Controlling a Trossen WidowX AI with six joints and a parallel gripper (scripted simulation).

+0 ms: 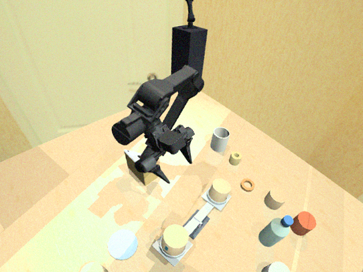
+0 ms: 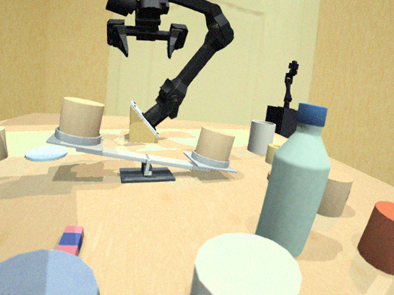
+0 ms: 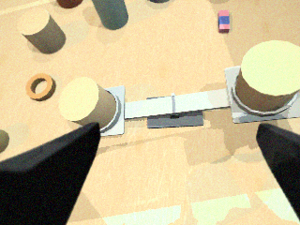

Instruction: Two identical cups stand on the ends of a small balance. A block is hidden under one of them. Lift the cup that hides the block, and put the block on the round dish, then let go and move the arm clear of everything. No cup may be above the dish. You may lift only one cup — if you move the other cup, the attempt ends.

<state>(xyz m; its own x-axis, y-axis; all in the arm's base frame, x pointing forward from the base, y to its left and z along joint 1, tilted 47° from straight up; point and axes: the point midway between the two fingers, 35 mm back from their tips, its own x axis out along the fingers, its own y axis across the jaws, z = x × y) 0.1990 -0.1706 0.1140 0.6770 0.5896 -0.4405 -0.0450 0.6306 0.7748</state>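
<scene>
The teal block lies 80 mm ahead of my gripper tip, 140 mm to the left of it and 190 mm below it. From my gripper tip the other things lie so: teal bottle (310 mm ahead, 150 mm to the left, 120 mm below); round light-blue dish (30 mm behind, 230 mm to the right, 230 mm below); small balance (90 mm ahead, 210 mm below).
</scene>
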